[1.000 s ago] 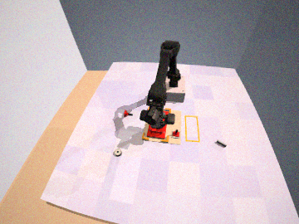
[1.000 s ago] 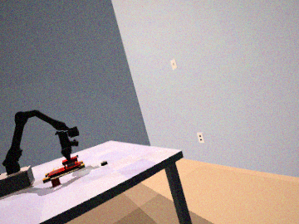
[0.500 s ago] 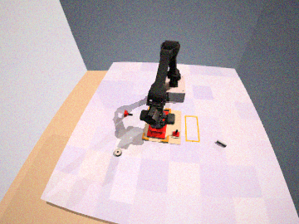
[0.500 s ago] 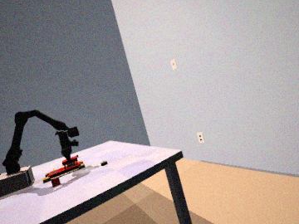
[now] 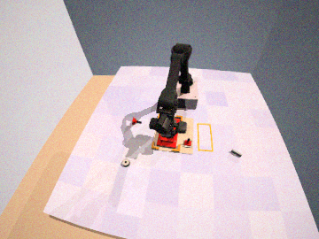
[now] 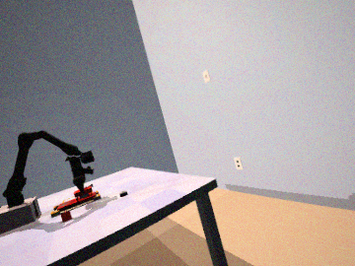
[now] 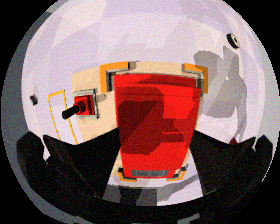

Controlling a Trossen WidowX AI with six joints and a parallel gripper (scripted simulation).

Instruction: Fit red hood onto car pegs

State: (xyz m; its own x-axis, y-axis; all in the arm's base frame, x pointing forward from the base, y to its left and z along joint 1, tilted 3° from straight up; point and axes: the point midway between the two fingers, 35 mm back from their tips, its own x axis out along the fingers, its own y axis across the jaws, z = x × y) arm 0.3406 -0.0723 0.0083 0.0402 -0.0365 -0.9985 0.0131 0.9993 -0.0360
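Right now my gripper tip is 30 mm above the engine block. Round my gripper tip: red hood 10 mm above.
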